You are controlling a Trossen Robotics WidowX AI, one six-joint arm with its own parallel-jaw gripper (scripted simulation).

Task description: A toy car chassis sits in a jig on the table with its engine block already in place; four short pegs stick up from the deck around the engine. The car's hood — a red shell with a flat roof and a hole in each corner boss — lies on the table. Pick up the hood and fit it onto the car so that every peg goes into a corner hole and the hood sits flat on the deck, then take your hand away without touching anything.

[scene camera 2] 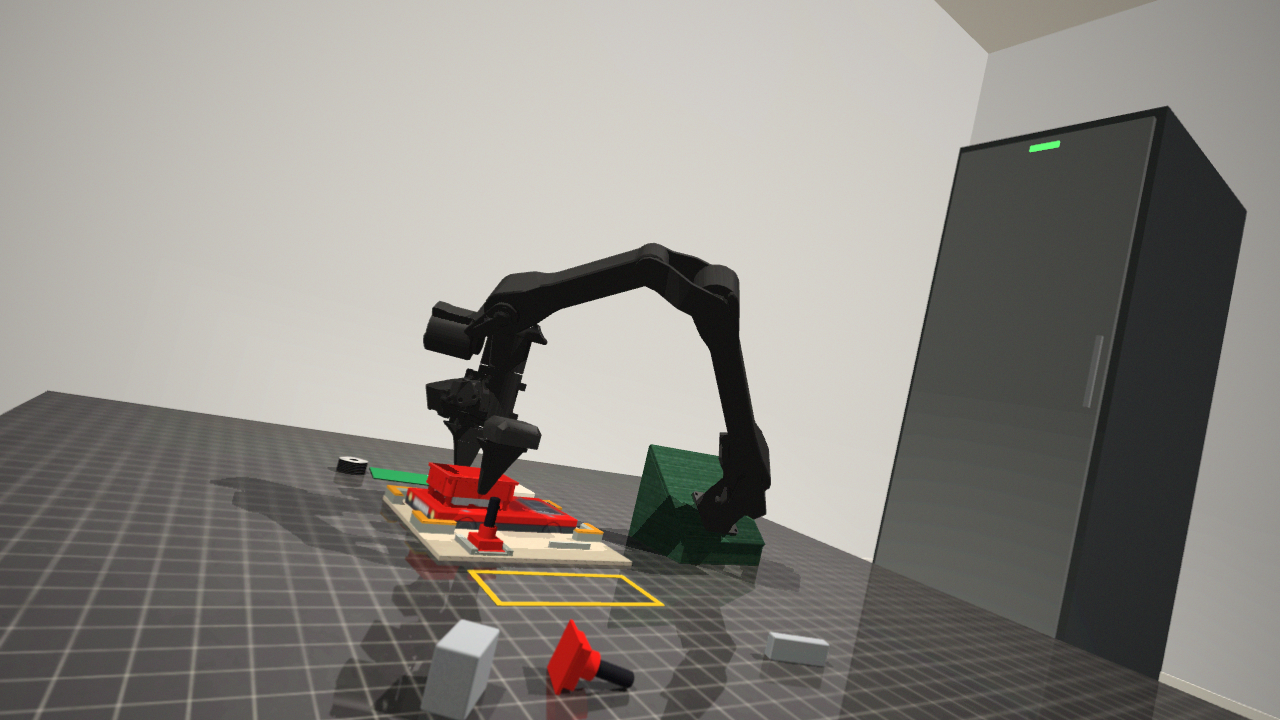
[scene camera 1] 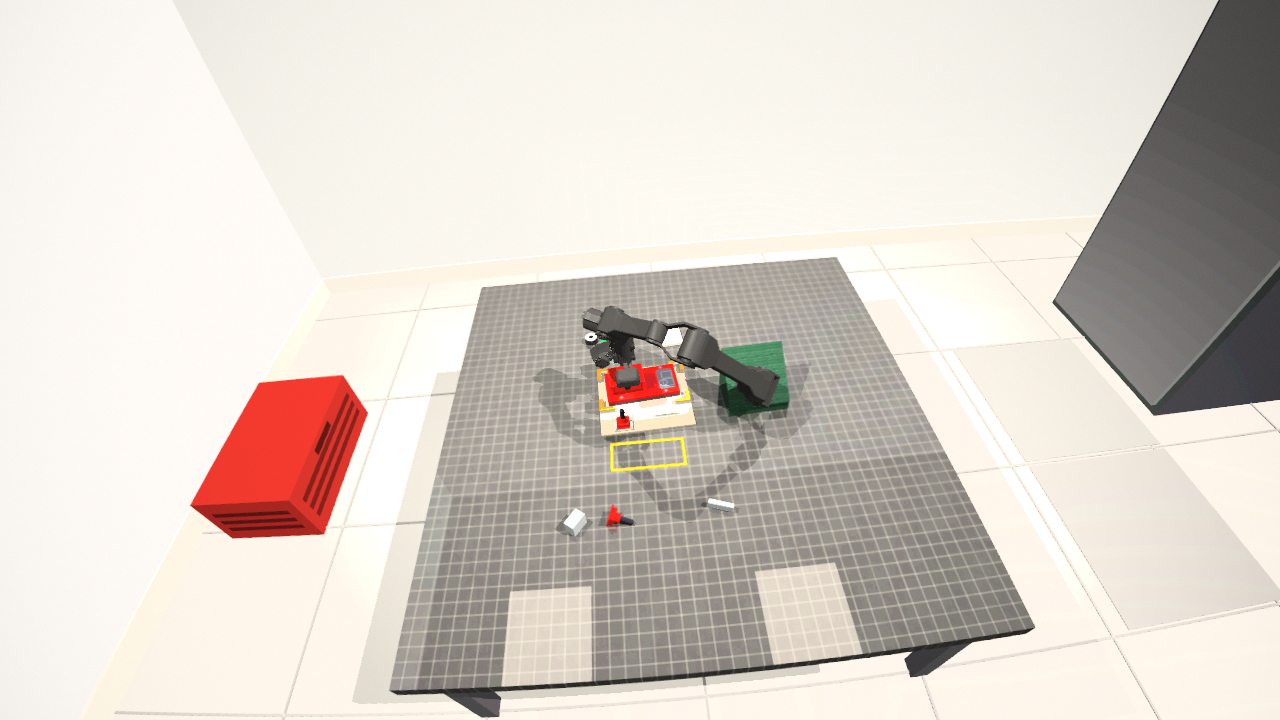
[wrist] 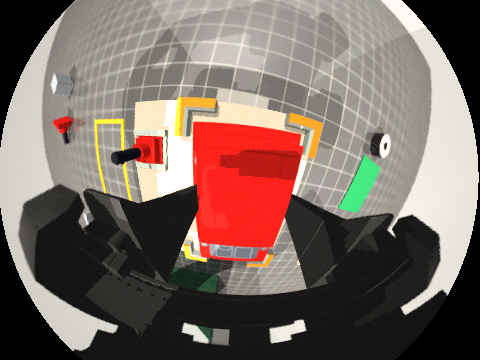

Scene:
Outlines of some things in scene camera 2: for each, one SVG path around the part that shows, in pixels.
The gripper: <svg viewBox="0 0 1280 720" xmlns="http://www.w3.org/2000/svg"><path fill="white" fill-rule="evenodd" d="M480 364L478 371L467 368L464 378L427 383L425 387L427 409L435 410L438 413L437 415L449 419L449 421L443 420L443 423L453 435L454 465L470 467L479 450L483 450L477 493L486 495L522 453L526 453L528 449L538 450L542 435L537 426L517 420L518 414L513 413L518 391L525 392L527 384L521 383L523 375Z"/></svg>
A red hood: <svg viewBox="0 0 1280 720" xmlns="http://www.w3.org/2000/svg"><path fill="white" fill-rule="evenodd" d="M428 464L430 470L426 483L442 495L448 497L490 500L491 497L498 497L501 501L513 501L515 486L519 485L517 481L503 474L486 495L480 495L477 493L480 468L430 462Z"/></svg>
A small grey bar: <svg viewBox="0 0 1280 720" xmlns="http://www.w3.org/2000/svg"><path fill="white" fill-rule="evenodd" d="M769 633L765 649L765 656L769 660L817 666L826 665L830 646L824 640Z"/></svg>

